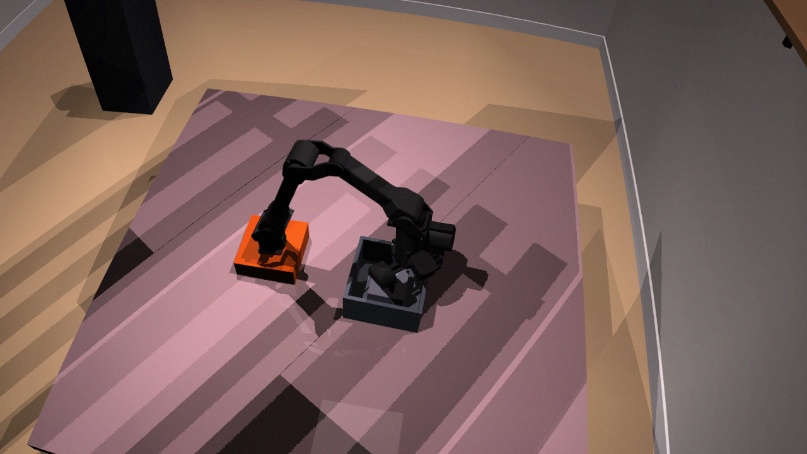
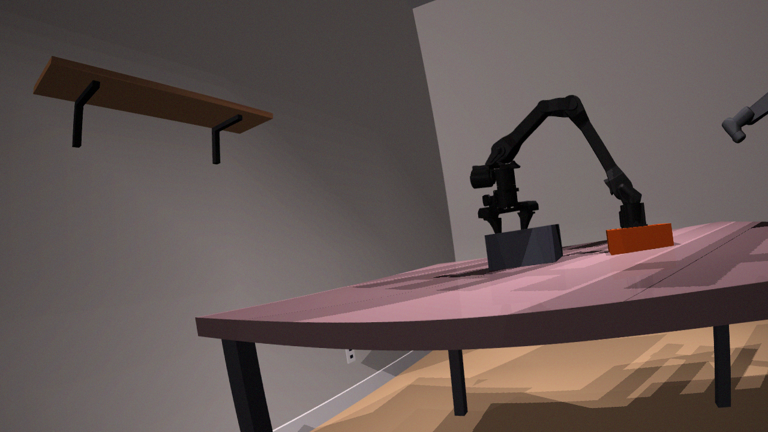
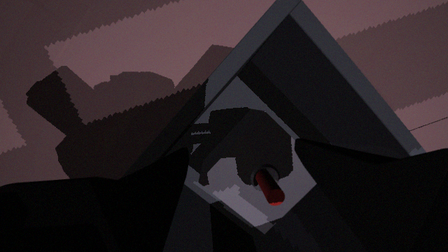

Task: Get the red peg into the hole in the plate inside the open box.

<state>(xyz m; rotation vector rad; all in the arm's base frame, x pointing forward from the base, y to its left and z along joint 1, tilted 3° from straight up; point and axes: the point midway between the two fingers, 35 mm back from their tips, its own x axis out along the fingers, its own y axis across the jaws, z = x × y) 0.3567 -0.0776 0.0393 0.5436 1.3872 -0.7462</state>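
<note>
Right now my gripper tip is 40 mm past the red peg, 10 mm to the right of it and 30 mm above it. Also, from my gripper tip: grey plate: 40 mm behind, 10 mm to the left, 30 mm below; then grey box: 40 mm behind, 10 mm to the left, 50 mm below.
</note>
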